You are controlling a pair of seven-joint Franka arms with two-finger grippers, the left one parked.
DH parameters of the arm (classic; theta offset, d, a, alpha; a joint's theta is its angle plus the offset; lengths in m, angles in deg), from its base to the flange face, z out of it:
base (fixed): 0 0 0 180
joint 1: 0 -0.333 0 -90
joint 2: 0 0 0 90
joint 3: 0 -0.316 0.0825 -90
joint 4: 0 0 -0.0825 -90
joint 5: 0 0.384 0 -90
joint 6: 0 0 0.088 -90
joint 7: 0 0.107 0 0
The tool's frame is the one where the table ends.
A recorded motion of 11 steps. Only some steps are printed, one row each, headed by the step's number.
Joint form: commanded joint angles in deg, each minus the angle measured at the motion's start. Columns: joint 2, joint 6, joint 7, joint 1, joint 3, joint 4, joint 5.
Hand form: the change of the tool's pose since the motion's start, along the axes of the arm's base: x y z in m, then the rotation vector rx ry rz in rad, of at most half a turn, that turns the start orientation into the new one. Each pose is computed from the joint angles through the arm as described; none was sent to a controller.
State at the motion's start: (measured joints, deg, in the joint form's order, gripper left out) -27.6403 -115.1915 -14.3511 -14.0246 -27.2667 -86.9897 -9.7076
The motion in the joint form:
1: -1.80 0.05 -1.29 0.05 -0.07 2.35 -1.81
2: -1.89 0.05 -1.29 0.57 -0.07 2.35 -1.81
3: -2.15 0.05 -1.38 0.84 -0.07 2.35 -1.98
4: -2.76 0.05 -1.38 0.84 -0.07 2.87 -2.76
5: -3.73 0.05 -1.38 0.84 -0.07 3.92 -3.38
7: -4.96 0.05 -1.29 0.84 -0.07 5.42 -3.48
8: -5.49 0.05 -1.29 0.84 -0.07 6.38 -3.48
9: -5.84 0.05 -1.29 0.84 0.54 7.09 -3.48
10: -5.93 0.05 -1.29 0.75 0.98 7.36 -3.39
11: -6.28 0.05 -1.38 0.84 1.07 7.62 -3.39
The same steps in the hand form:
1: 0.0115 0.0000 -0.0010 -0.0047 -0.0222 0.0250
2: 0.0153 -0.0051 -0.0020 -0.0051 -0.0207 0.0160
3: 0.0177 -0.0079 -0.0049 -0.0082 -0.0182 0.0139
4: 0.0208 -0.0082 -0.0076 -0.0147 -0.0234 0.0167
5: 0.0260 -0.0082 -0.0102 -0.0153 -0.0280 0.0163
7: 0.0328 -0.0079 -0.0121 -0.0062 -0.0284 0.0088
8: 0.0367 -0.0078 -0.0104 0.0013 -0.0324 0.0045
9: 0.0430 -0.0127 -0.0102 0.0011 -0.0375 -0.0075
10: 0.0459 -0.0152 -0.0100 0.0002 -0.0397 -0.0140
11: 0.0483 -0.0168 -0.0123 0.0004 -0.0376 -0.0164

